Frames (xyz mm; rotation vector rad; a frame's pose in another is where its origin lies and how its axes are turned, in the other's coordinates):
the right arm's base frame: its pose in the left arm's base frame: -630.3 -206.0 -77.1 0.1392 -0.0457 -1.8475
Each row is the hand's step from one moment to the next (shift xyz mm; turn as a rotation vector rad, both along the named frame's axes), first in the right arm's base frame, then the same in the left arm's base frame.
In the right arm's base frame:
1: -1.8 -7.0 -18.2 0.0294 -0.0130 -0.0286
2: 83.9 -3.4 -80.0 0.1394 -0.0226 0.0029
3: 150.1 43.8 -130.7 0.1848 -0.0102 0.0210
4: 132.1 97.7 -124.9 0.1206 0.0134 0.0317
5: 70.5 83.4 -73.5 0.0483 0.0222 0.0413
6: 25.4 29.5 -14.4 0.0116 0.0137 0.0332
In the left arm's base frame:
1: -4.0 4.4 -18.6 -0.0170 -0.0234 -0.0318
2: -16.5 -76.3 -85.8 -0.0598 -0.1276 -0.0095
3: 16.7 -150.9 -135.9 -0.0624 -0.1754 0.0065
4: 72.3 -148.9 -123.3 -0.0237 -0.1208 0.0241
5: 69.3 -87.9 -69.4 0.0032 -0.0542 0.0398
6: 23.0 -32.0 -13.1 0.0060 -0.0163 0.0335

